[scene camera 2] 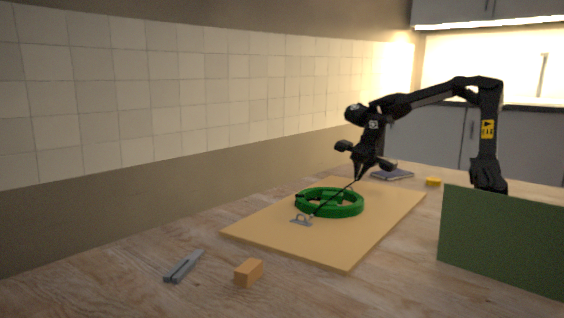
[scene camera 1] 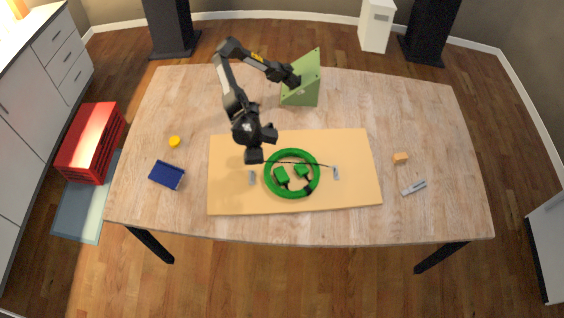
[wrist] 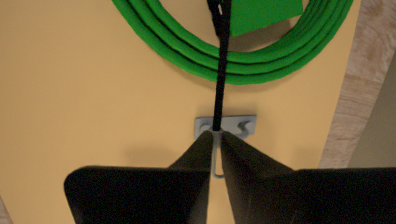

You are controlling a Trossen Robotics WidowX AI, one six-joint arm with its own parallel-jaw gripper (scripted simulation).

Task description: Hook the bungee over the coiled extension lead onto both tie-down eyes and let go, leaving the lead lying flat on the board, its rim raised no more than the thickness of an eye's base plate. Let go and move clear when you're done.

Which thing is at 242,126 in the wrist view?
A tie-down eye.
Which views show the coiled extension lead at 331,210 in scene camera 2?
Scene camera 2, scene camera 1 and the wrist view: all of them.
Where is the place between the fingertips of the gripper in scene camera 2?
356,180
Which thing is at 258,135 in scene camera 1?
The gripper.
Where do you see a coiled extension lead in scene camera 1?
280,173
